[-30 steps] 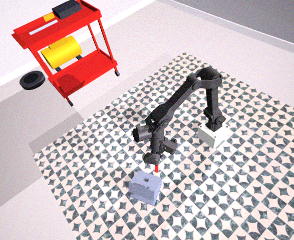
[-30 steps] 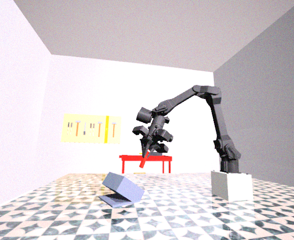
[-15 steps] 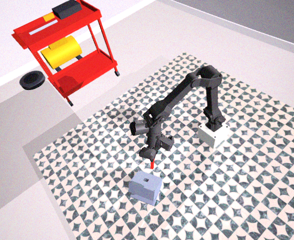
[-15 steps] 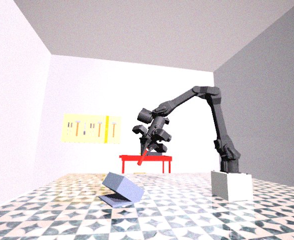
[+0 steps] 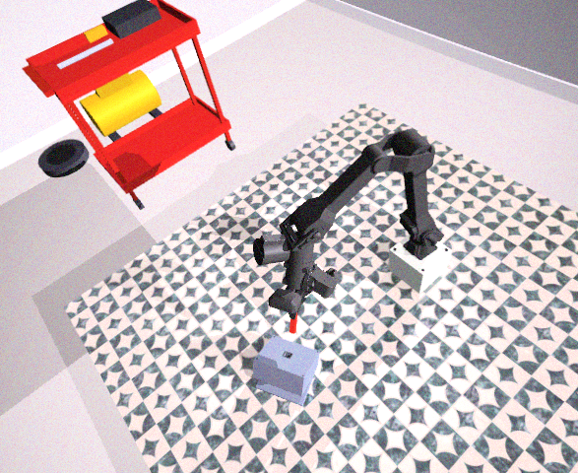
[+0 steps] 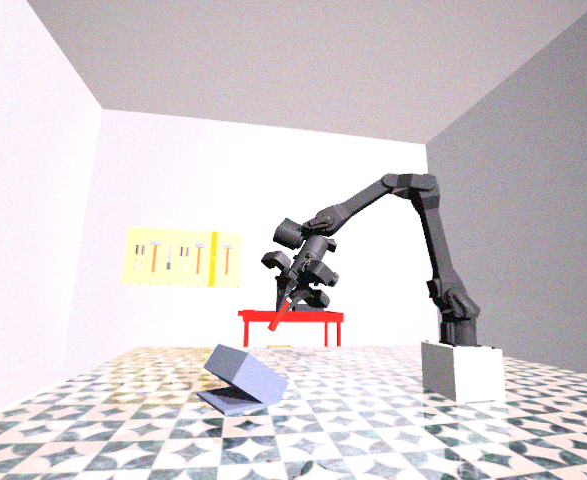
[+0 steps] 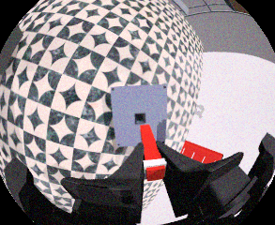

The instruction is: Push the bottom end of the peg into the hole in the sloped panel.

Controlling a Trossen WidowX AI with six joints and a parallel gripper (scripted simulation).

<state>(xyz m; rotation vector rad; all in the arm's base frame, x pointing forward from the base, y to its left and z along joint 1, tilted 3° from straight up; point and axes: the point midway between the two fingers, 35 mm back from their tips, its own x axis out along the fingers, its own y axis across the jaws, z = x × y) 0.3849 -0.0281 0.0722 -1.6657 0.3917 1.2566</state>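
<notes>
Now: gripper tip 70 mm short of the sloped panel, 30 mm to the right of it and 120 mm above it. Also, from my gripper tip: red peg 10 mm behind, 10 mm above.
</notes>
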